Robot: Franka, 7 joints.
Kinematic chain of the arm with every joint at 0, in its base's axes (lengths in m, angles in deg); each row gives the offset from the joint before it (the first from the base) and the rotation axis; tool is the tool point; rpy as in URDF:
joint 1: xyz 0 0 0.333 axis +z
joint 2: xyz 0 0 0 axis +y
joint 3: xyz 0 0 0.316 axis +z
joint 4: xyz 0.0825 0 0 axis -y
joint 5: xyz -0.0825 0 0.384 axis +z
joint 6: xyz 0 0 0 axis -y
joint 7: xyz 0.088 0 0 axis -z
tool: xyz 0 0 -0.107 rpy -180 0 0
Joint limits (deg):
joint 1: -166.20..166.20
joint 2: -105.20..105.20
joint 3: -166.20..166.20
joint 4: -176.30..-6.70
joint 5: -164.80..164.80
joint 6: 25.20..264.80
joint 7: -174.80..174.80
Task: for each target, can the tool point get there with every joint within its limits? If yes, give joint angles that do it. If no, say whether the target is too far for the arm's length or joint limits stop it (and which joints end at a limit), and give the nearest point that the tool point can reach.
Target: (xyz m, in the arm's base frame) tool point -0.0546 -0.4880 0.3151
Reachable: yes | joints -115.02 21.62 3.75 -133.54 112.42 47.41 60.11
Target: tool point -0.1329 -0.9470 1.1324
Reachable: no: too far | nearest point -0.0915 -0.6518 0.8832 | short by 0.389 m
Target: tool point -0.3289 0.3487 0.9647
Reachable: yes | joints -82.15 -43.01 -70.54 -55.15 -19.54 214.28 23.77
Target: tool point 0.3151 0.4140 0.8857
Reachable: yes | joints 33.29 73.33 139.10 -61.40 106.46 72.00 78.94
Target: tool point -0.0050 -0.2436 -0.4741
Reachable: no: joint limits stop it (at a limit: joint 2) | nearest point -0.0051 -0.2506 -0.3598 | short by 0.115 m
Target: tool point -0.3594 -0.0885 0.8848
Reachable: yes | joints -70.87 -27.96 -42.36 -83.44 61.08 243.09 82.07
